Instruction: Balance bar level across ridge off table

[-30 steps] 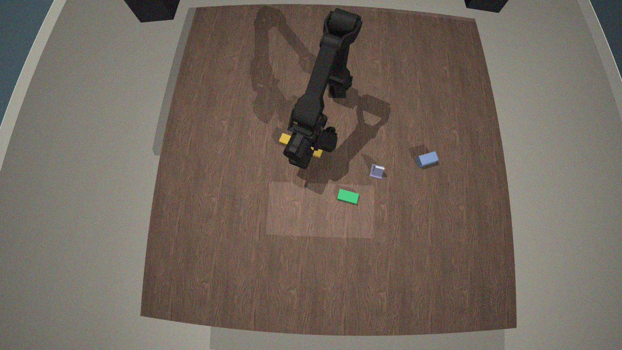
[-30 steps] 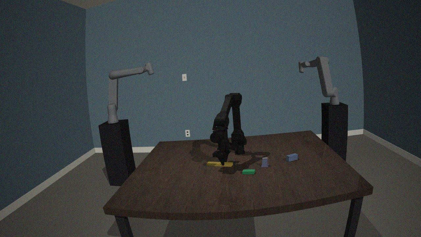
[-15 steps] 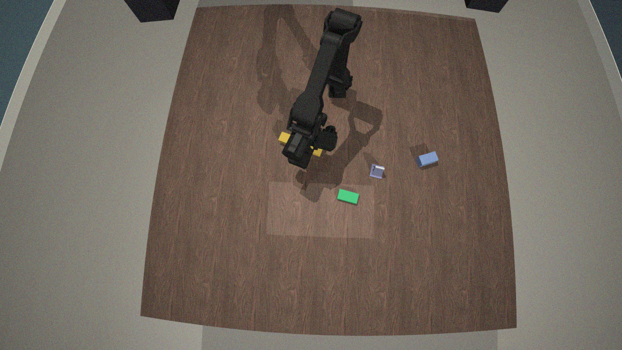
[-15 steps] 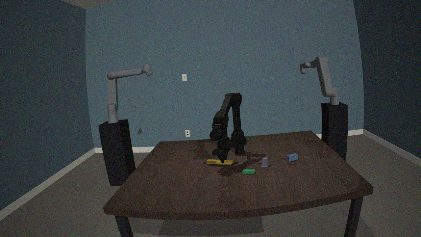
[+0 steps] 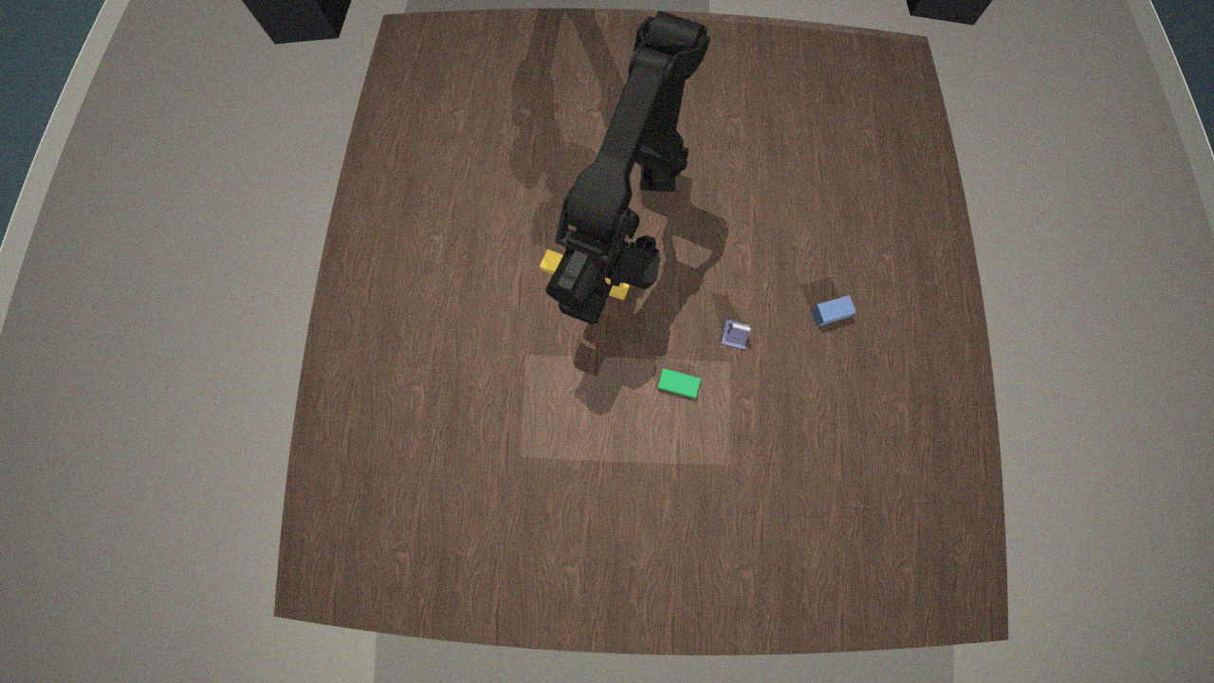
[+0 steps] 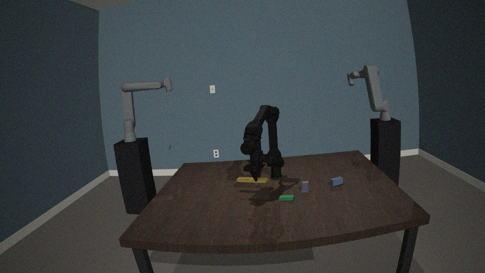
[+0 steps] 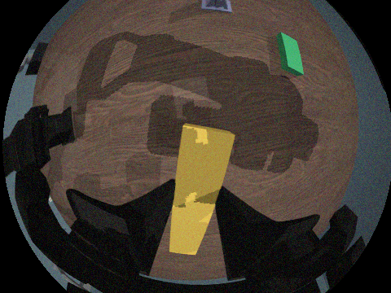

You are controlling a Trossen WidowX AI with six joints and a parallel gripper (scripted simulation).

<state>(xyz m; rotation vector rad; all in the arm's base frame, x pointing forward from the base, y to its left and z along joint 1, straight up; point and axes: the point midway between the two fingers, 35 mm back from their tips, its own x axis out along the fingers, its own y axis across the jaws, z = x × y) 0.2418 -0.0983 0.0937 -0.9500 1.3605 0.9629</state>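
Right now the green block is 160 mm ahead of my gripper tip, 140 mm to the left of it and 50 mm below it. The rest, counted from my gripper tip: pale blue block 420 mm to the left, 40 mm below, 20 mm ahead; yellow bar 30 mm to the right, 10 mm behind.
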